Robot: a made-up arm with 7 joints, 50 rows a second.
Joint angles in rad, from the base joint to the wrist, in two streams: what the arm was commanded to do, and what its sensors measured. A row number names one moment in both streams.
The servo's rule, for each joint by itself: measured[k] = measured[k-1] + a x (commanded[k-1-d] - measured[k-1]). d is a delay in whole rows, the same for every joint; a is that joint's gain. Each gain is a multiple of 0.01, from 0.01 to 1. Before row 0 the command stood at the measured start. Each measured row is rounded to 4 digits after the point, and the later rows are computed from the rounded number. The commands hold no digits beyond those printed.
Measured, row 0:
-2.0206 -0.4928 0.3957 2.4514 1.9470 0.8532 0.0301
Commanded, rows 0 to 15:
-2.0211 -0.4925 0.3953 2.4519 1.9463 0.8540 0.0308
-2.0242 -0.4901 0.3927 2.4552 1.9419 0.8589 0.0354
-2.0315 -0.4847 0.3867 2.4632 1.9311 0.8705 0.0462
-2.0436 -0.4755 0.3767 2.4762 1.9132 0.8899 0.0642
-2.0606 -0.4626 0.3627 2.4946 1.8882 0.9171 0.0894
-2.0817 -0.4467 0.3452 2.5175 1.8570 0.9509 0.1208
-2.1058 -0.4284 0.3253 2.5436 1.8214 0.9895 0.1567
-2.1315 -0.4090 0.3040 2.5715 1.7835 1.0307 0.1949
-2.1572 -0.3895 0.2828 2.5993 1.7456 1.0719 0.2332
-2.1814 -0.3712 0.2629 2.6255 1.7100 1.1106 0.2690
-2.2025 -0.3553 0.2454 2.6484 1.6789 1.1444 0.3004
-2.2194 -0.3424 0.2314 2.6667 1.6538 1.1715 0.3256
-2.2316 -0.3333 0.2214 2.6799 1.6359 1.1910 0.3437
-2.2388 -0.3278 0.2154 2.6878 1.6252 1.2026 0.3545
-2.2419 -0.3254 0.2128 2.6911 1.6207 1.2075 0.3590
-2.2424 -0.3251 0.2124 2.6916 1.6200 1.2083 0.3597
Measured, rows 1 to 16:
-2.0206 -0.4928 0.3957 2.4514 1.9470 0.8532 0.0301
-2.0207 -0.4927 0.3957 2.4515 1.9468 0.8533 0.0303
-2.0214 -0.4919 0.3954 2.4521 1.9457 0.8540 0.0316
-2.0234 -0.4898 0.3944 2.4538 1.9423 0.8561 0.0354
-2.0274 -0.4857 0.3925 2.4572 1.9356 0.8605 0.0429
-2.0340 -0.4790 0.3892 2.4628 1.9247 0.8679 0.0550
-2.0435 -0.4696 0.3844 2.4710 1.9091 0.8787 0.0721
-2.0560 -0.4577 0.3779 2.4819 1.8889 0.8931 0.0941
-2.0711 -0.4436 0.3698 2.4953 1.8647 0.9110 0.1203
-2.0883 -0.4279 0.3602 2.5109 1.8373 0.9319 0.1497
-2.1069 -0.4115 0.3495 2.5281 1.8080 0.9551 0.1807
-2.1260 -0.3952 0.3380 2.5461 1.7783 0.9797 0.2118
-2.1447 -0.3799 0.3263 2.5642 1.7497 1.0046 0.2414
-2.1621 -0.3664 0.3148 2.5816 1.7235 1.0288 0.2680
-2.1774 -0.3552 0.3039 2.5975 1.7009 1.0514 0.2905
-2.1903 -0.3466 0.2939 2.6115 1.6825 1.0717 0.3083
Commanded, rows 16 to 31:
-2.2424 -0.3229 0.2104 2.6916 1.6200 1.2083 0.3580
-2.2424 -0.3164 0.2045 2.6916 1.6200 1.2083 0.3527
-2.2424 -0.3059 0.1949 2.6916 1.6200 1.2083 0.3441
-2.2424 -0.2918 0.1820 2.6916 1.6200 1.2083 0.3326
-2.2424 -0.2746 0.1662 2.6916 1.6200 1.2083 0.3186
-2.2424 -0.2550 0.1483 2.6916 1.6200 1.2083 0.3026
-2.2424 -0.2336 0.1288 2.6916 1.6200 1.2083 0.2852
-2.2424 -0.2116 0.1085 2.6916 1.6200 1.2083 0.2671
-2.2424 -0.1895 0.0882 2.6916 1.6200 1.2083 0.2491
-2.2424 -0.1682 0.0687 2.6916 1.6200 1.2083 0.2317
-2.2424 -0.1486 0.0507 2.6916 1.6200 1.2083 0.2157
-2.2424 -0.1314 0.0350 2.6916 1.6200 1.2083 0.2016
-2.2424 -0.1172 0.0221 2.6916 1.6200 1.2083 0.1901
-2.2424 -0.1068 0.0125 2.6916 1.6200 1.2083 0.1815
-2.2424 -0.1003 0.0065 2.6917 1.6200 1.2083 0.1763
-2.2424 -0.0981 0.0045 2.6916 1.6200 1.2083 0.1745
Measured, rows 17 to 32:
-2.2007 -0.3404 0.2849 2.6235 1.6681 1.0895 0.3217
-2.2090 -0.3353 0.2767 2.6337 1.6570 1.1049 0.3311
-2.2157 -0.3298 0.2688 2.6424 1.6485 1.1183 0.3367
-2.2210 -0.3229 0.2607 2.6498 1.6419 1.1300 0.3386
-2.2253 -0.3139 0.2520 2.6561 1.6369 1.1402 0.3370
-2.2287 -0.3025 0.2426 2.6614 1.6330 1.1491 0.3322
-2.2314 -0.2887 0.2322 2.6659 1.6300 1.1568 0.3245
-2.2336 -0.2727 0.2208 2.6698 1.6277 1.1635 0.3143
-2.2354 -0.2550 0.2084 2.6731 1.6259 1.1693 0.3020
-2.2368 -0.2360 0.1952 2.6759 1.6245 1.1744 0.2882
-2.2379 -0.2163 0.1813 2.6783 1.6235 1.1788 0.2735
-2.2388 -0.1967 0.1669 2.6803 1.6227 1.1826 0.2585
-2.2395 -0.1778 0.1524 2.6820 1.6221 1.1859 0.2437
-2.2401 -0.1602 0.1381 2.6834 1.6216 1.1888 0.2298
-2.2406 -0.1447 0.1243 2.6846 1.6212 1.1913 0.2172
-2.2410 -0.1318 0.1113 2.6857 1.6209 1.1935 0.2066

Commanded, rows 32 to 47:
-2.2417 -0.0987 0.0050 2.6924 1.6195 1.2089 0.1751
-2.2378 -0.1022 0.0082 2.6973 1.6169 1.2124 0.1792
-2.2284 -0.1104 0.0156 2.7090 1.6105 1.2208 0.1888
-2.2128 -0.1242 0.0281 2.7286 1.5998 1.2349 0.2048
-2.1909 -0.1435 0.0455 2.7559 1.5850 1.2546 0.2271
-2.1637 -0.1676 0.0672 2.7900 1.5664 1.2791 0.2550
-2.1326 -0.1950 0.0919 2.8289 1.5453 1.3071 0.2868
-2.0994 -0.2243 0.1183 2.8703 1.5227 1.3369 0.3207
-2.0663 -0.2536 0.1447 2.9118 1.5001 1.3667 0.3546
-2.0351 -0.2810 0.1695 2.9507 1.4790 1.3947 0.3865
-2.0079 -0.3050 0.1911 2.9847 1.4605 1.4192 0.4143
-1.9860 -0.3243 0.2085 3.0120 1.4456 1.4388 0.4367
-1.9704 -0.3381 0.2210 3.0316 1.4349 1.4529 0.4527
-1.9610 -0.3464 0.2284 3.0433 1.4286 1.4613 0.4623
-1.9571 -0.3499 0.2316 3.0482 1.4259 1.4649 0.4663
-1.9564 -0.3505 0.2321 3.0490 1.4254 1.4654 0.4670
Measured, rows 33 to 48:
-2.2413 -0.1220 0.0996 2.6866 1.6207 1.1954 0.1983
-2.2414 -0.1152 0.0892 2.6875 1.6204 1.1972 0.1923
-2.2407 -0.1114 0.0803 2.6890 1.6196 1.1992 0.1889
-2.2382 -0.1111 0.0732 2.6920 1.6175 1.2020 0.1889
-2.2331 -0.1149 0.0682 2.6975 1.6134 1.2063 0.1930
-2.2247 -0.1232 0.0657 2.7063 1.6069 1.2126 0.2019
-2.2125 -0.1361 0.0659 2.7189 1.5976 1.2212 0.2157
-2.1965 -0.1532 0.0688 2.7354 1.5856 1.2324 0.2342
-2.1771 -0.1738 0.0742 2.7556 1.5711 1.2460 0.2567
-2.1549 -0.1969 0.0820 2.7790 1.5548 1.2617 0.2822
-2.1309 -0.2213 0.0916 2.8048 1.5374 1.2790 0.3093
-2.1063 -0.2456 0.1025 2.8318 1.5197 1.2972 0.3366
-2.0822 -0.2684 0.1142 2.8588 1.5027 1.3156 0.3626
-2.0598 -0.2886 0.1259 2.8847 1.4871 1.3334 0.3860
-2.0400 -0.3054 0.1372 2.9085 1.4736 1.3500 0.4058
-2.0234 -0.3183 0.1476 2.9295 1.4626 1.3649 0.4215

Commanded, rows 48 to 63:
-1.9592 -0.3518 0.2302 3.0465 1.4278 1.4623 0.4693
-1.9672 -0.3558 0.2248 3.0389 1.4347 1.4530 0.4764
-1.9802 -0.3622 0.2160 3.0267 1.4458 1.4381 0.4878
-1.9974 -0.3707 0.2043 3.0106 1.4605 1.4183 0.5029
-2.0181 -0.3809 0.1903 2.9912 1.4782 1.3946 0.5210
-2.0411 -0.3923 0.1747 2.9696 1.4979 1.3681 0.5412
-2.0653 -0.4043 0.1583 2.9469 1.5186 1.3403 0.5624
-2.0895 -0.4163 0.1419 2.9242 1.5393 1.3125 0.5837
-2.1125 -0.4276 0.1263 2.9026 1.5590 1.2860 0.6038
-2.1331 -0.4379 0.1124 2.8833 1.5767 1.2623 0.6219
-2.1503 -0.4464 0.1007 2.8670 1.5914 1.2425 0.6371
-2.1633 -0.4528 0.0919 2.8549 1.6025 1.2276 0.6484
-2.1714 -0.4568 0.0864 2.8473 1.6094 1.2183 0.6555
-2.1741 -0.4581 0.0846 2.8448 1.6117 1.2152 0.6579
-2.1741 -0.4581 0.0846 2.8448 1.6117 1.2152 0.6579
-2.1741 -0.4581 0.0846 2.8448 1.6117 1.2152 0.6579
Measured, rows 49 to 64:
-2.0100 -0.3276 0.1569 2.9474 1.4540 1.3780 0.4333
-1.9998 -0.3346 0.1650 2.9623 1.4480 1.3890 0.4427
-1.9933 -0.3407 0.1716 2.9738 1.4449 1.3973 0.4515
-1.9907 -0.3469 0.1765 2.9817 1.4451 1.4026 0.4609
-1.9920 -0.3538 0.1796 2.9860 1.4486 1.4046 0.4718
-1.9972 -0.3617 0.1808 2.9868 1.4554 1.4033 0.4846
-2.0060 -0.3706 0.1801 2.9842 1.4652 1.3987 0.4993
-2.0179 -0.3804 0.1777 2.9786 1.4775 1.3911 0.5157
-2.0322 -0.3908 0.1738 2.9704 1.4917 1.3809 0.5334
-2.0483 -0.4015 0.1686 2.9602 1.5072 1.3686 0.5517
-2.0653 -0.4121 0.1624 2.9487 1.5232 1.3548 0.5700
-2.0823 -0.4220 0.1556 2.9364 1.5389 1.3402 0.5874
-2.0985 -0.4309 0.1486 2.9242 1.5535 1.3256 0.6033
-2.1131 -0.4384 0.1418 2.9127 1.5664 1.3117 0.6169
-2.1253 -0.4441 0.1355 2.9025 1.5768 1.2992 0.6276
-2.1351 -0.4482 0.1299 2.8938 1.5848 1.2883 0.6355

